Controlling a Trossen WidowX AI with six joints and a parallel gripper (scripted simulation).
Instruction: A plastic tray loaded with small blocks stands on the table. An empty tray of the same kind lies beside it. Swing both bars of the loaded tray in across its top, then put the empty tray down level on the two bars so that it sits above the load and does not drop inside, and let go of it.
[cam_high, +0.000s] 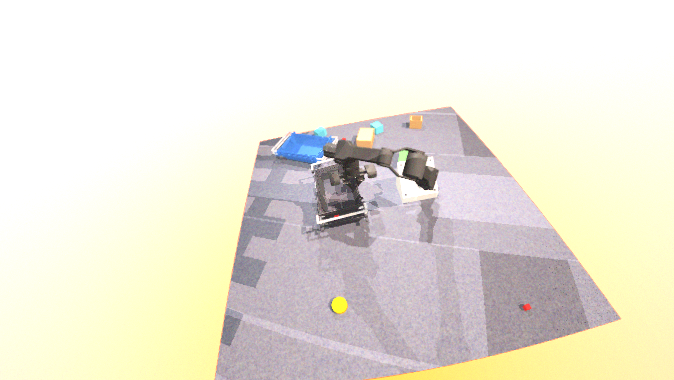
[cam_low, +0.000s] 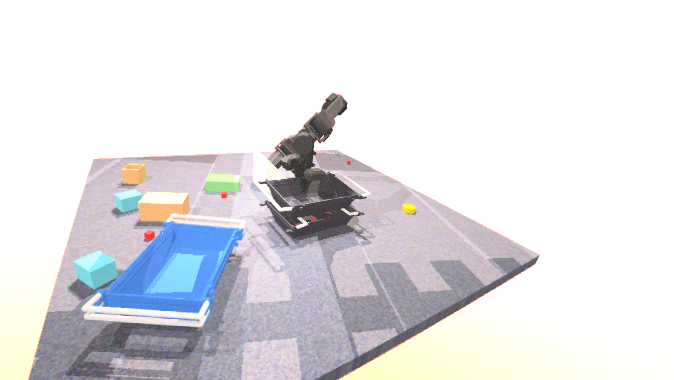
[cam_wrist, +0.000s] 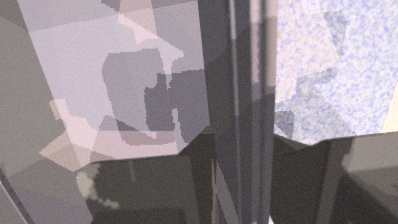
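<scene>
My gripper tip is 70 mm short of the dark tray, 10 mm to the left of it and 30 mm below it. Also, from my gripper tip: green block 310 mm behind, 150 mm to the right, 70 mm below; yellow disc 170 mm ahead, 420 mm to the left, 80 mm below.
</scene>
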